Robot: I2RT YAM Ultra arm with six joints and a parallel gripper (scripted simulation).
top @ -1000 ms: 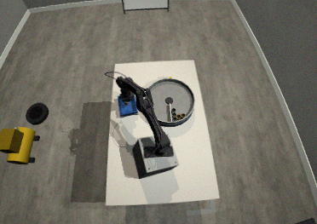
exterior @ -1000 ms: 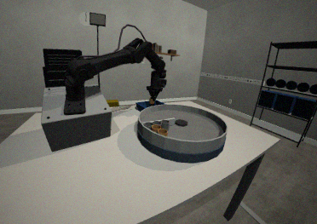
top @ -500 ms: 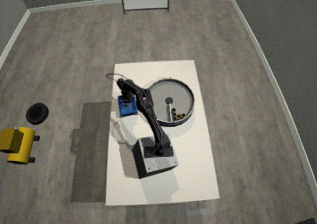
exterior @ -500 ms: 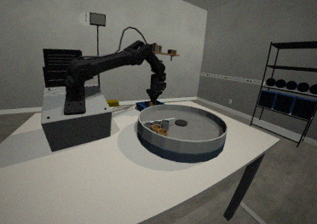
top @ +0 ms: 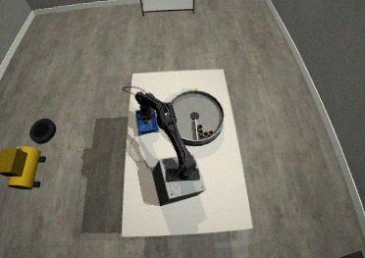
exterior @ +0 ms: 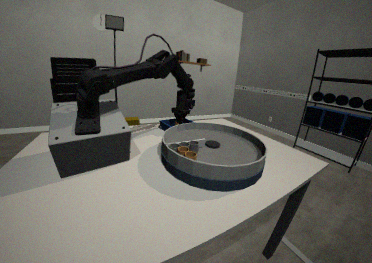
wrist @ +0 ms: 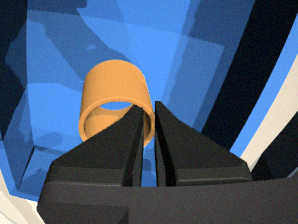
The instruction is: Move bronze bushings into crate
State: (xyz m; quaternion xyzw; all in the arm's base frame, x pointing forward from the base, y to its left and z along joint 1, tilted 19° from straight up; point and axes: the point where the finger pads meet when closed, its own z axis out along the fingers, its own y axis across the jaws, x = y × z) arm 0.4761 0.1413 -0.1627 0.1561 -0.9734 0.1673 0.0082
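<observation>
Right now my hand is 2 cm to the right of the blue crate and 2 cm above it. Also, from my hand: turntable (34 cm to the right, 3 cm behind, 1 cm above).
</observation>
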